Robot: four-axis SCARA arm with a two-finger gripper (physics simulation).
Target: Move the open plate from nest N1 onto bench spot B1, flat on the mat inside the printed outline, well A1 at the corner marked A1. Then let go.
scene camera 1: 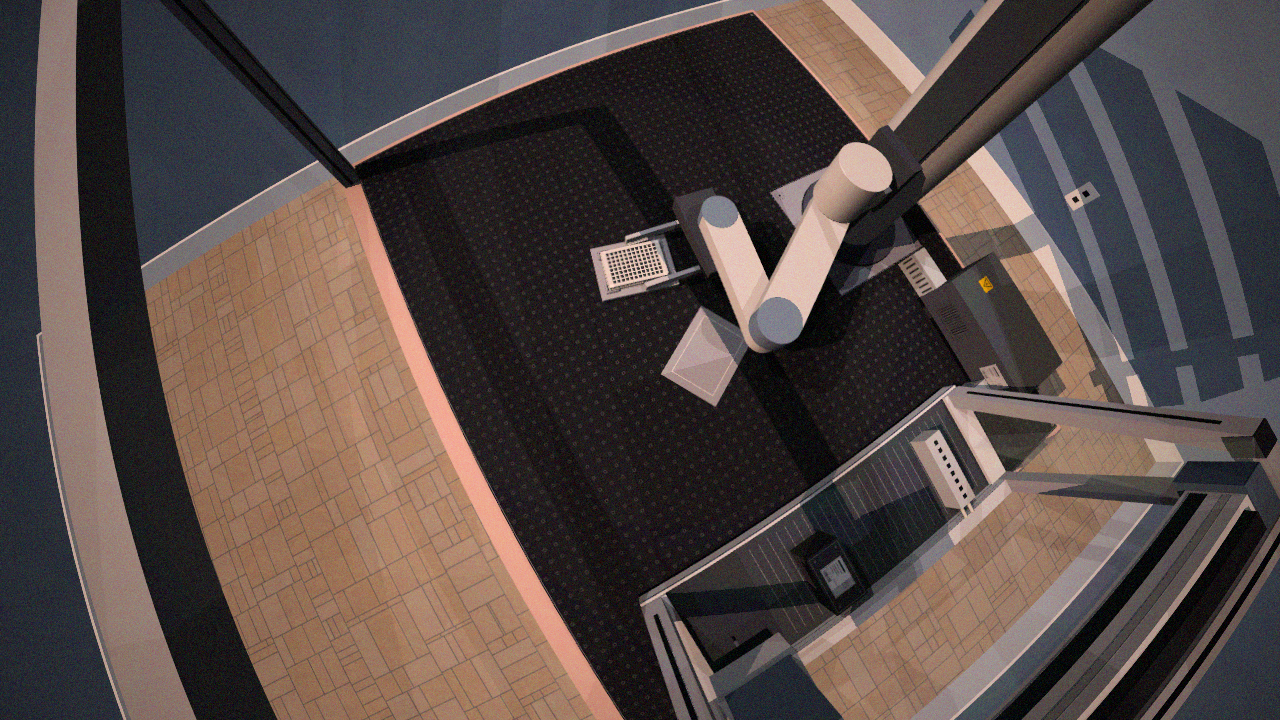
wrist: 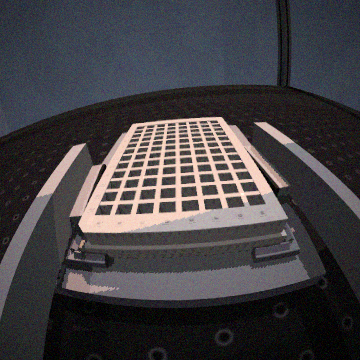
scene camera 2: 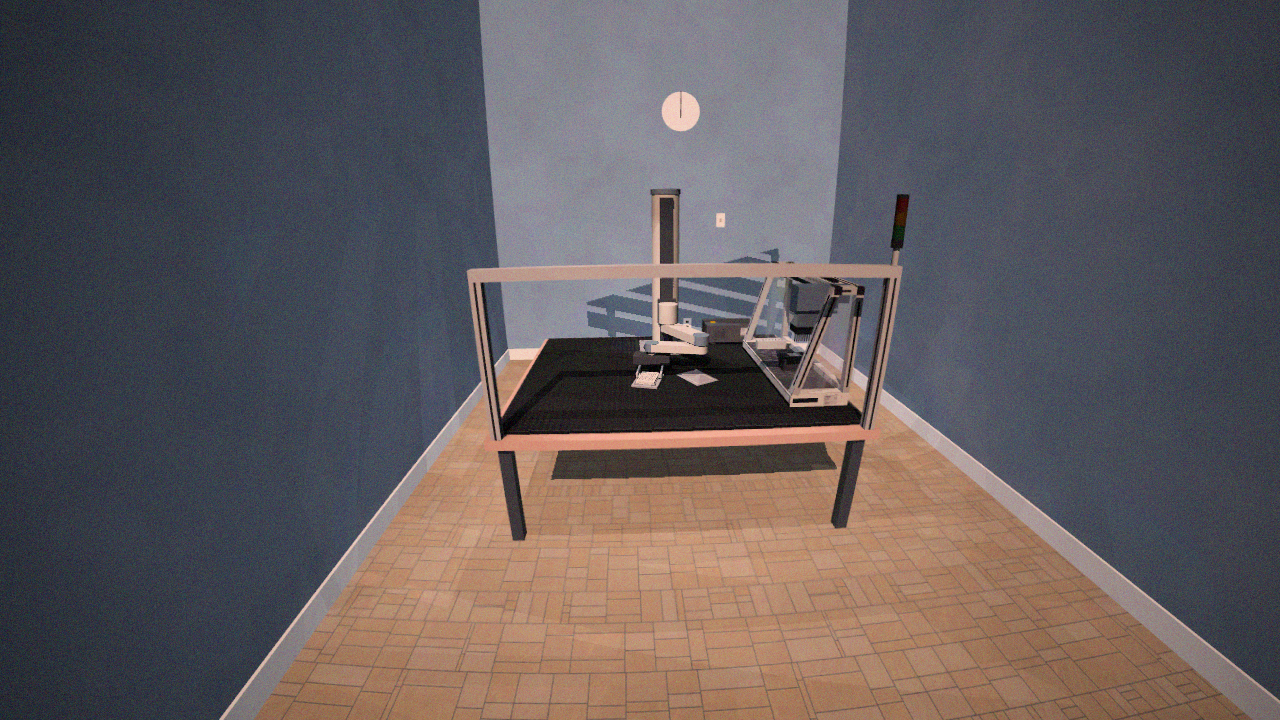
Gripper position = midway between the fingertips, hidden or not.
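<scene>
There's a pale square sheet [scene camera 1: 705, 360], and there's a well plate [scene camera 1: 632, 265], which you also get in the wrist view [wrist: 182, 187]. That plate is gripped by the gripper [wrist: 172, 144].
</scene>
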